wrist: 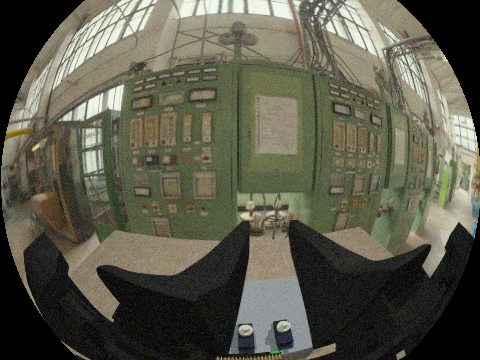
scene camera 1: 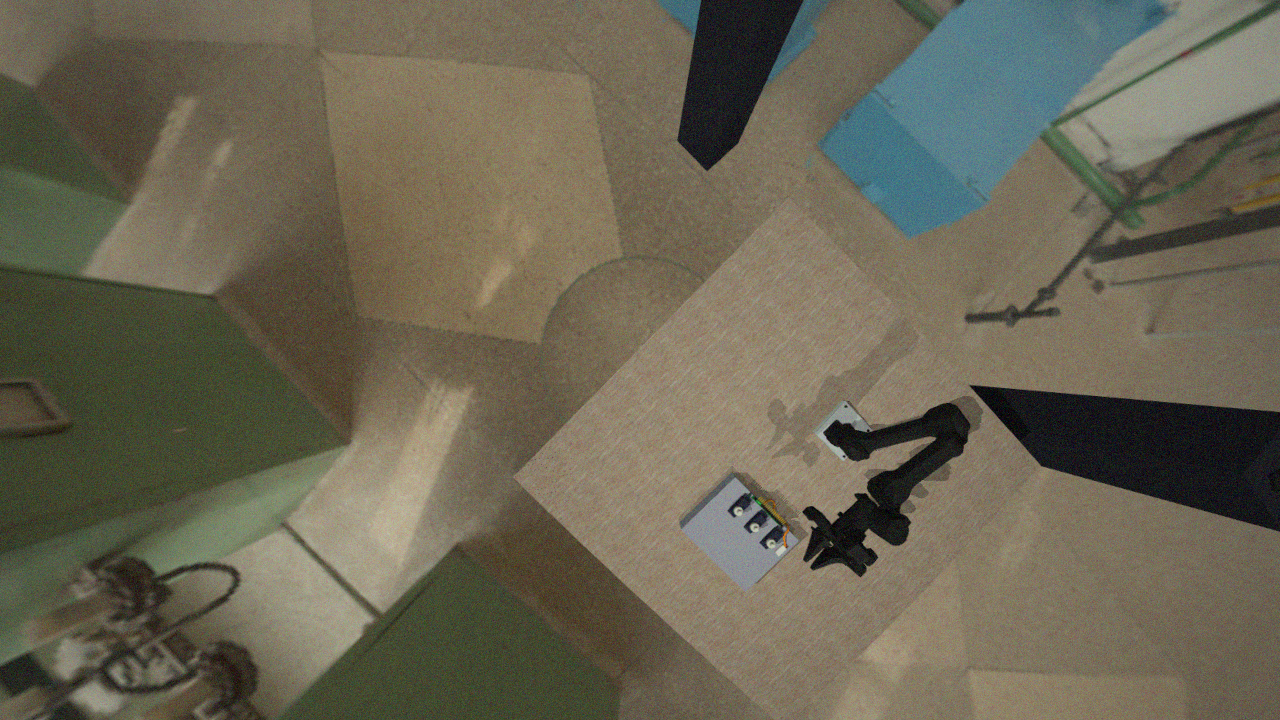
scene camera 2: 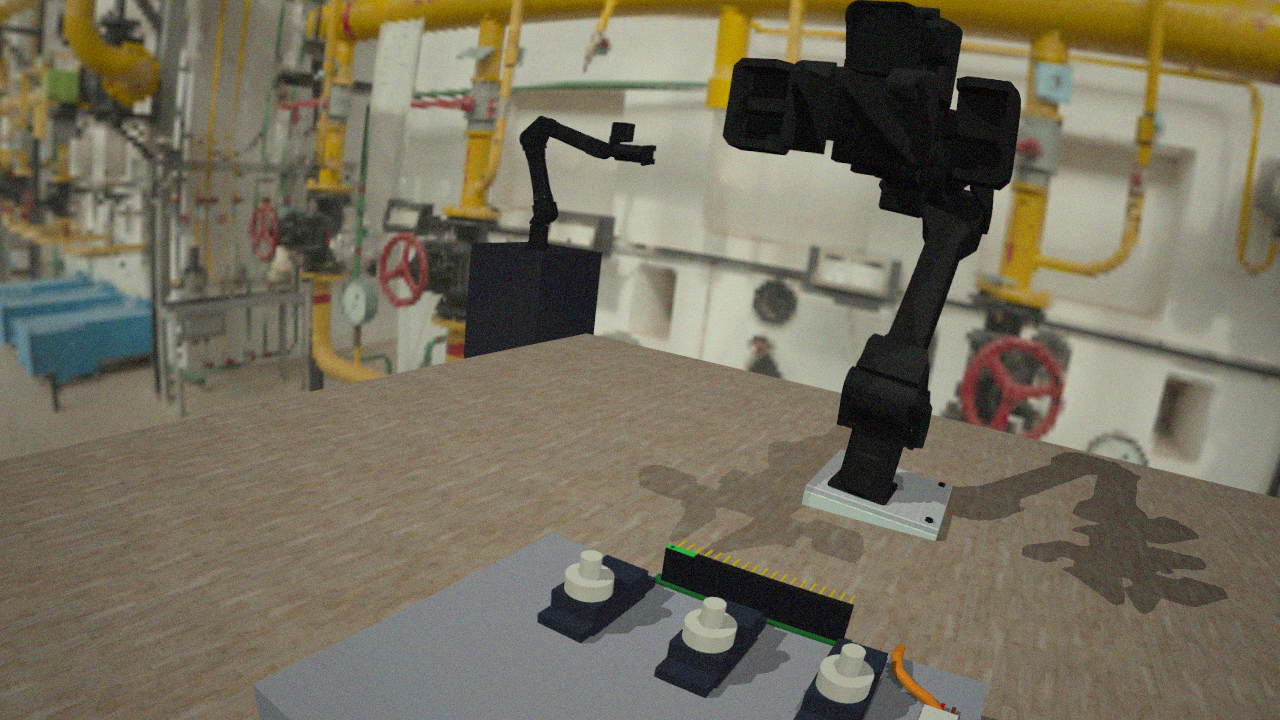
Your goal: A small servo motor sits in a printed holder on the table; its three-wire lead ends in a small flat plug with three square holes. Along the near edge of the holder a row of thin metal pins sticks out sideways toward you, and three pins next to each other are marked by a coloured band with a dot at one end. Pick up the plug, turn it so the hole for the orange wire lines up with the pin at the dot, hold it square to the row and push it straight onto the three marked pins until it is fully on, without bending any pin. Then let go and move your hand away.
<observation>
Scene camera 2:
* gripper: 819,77
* grey holder: 469,644
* black pin header: 824,616
</observation>
